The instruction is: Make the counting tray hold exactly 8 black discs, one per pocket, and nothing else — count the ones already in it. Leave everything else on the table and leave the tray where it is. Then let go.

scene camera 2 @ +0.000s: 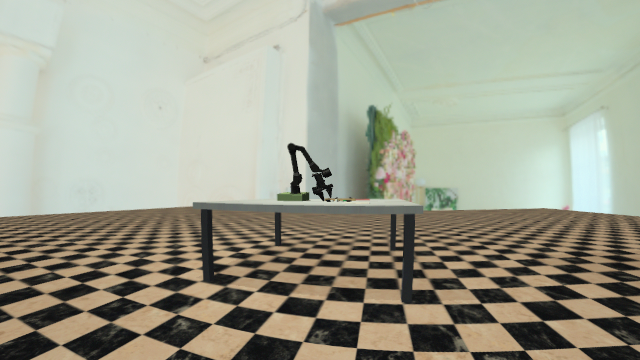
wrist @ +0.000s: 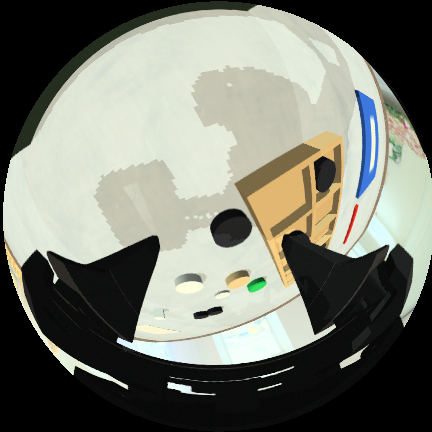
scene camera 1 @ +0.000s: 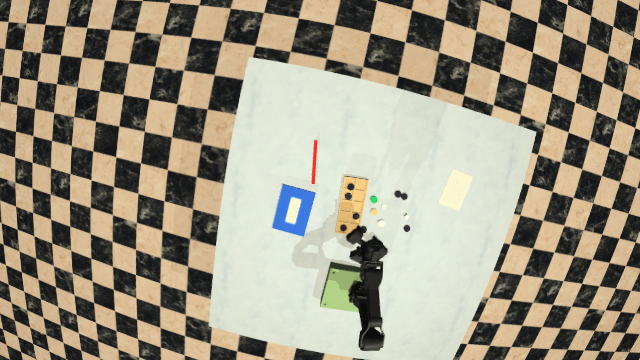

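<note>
The tan counting tray (scene camera 1: 361, 188) (wrist: 282, 197) has two black discs (scene camera 1: 351, 186) (scene camera 1: 348, 196) in its far left part, another disc (scene camera 1: 355, 216) in the right row, and a disc (scene camera 1: 343, 227) (wrist: 325, 174) in the near left pocket. A loose black disc (scene camera 1: 363, 229) (wrist: 231, 227) lies on the table beside the tray's near right corner. My gripper (scene camera 2: 327, 198) (wrist: 221, 241) is open and empty, low over the table, its fingers on either side of this disc in the wrist view. Its right finger partly hides the tray there. Three more black discs (scene camera 1: 398, 194) (scene camera 1: 404, 196) (scene camera 1: 406, 228) lie farther right.
Right of the tray lie a green disc (scene camera 1: 373, 199) (wrist: 256, 285), an orange disc (scene camera 1: 374, 212) (wrist: 238, 279) and small whitish pieces (scene camera 1: 381, 223) (wrist: 189, 283). A blue frame (scene camera 1: 281, 210) and a red stick (scene camera 1: 314, 162) lie left, a cream sheet (scene camera 1: 455, 190) far right, a green block (scene camera 1: 337, 295) near the arm.
</note>
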